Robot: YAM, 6 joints.
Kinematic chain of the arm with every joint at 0, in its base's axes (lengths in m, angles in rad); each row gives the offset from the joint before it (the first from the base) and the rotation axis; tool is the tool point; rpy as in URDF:
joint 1: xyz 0 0 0.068 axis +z
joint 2: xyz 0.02 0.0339 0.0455 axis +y
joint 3: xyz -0.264 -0.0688 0 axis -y
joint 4: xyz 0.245 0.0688 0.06 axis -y
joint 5: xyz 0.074 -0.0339 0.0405 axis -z
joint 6: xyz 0.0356 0 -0.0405 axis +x
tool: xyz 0 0 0 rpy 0 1.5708 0
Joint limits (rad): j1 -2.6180..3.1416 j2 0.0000..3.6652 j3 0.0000..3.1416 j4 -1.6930..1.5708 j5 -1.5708..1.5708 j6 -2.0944..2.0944
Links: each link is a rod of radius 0.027 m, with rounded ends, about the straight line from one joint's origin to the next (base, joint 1, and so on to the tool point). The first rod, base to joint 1, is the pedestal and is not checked.
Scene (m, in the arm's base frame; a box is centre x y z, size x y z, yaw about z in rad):
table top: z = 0
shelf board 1: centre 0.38 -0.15 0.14 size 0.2 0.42 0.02 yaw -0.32
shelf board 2: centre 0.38 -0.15 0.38 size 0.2 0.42 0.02 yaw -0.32
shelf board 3: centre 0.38 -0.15 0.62 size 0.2 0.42 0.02 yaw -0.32
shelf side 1: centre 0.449 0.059 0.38 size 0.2 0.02 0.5 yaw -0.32
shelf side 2: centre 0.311 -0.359 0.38 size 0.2 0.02 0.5 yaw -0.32
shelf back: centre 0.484 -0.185 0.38 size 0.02 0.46 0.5 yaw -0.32
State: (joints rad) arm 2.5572 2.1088 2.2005 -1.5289 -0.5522 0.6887
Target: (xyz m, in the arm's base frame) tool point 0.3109 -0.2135 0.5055
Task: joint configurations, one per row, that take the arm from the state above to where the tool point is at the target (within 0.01 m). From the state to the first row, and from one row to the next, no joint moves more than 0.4 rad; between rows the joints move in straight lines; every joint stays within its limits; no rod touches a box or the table.
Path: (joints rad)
1: 2.5525 1.8999 2.1213 -1.1414 -0.6675 0.6887
2: 2.5478 1.6909 2.0421 -0.7540 -0.7829 0.6887
3: 2.5431 1.4820 1.9629 -0.3665 -0.8982 0.6887
4: 2.5384 1.2730 1.8837 0.0210 -1.0136 0.6887
5: 2.5337 1.0641 1.8045 0.4084 -1.1289 0.6887
6: 2.5290 0.8551 1.7254 0.7959 -1.2442 0.6887
7: 2.5243 0.6462 1.6462 1.1833 -1.3596 0.6887
8: 2.5196 0.4372 1.5670 1.5708 -1.4749 0.6887
9: 2.5456 0.5893 1.9606 1.4904 -1.3775 0.6887
10: 2.5715 0.7414 2.3543 1.4101 -1.2802 0.6887
11: 2.5975 0.8935 2.7479 1.3297 -1.1828 0.6887
12: 2.6234 1.0457 3.1416 1.2494 -1.0854 0.6887

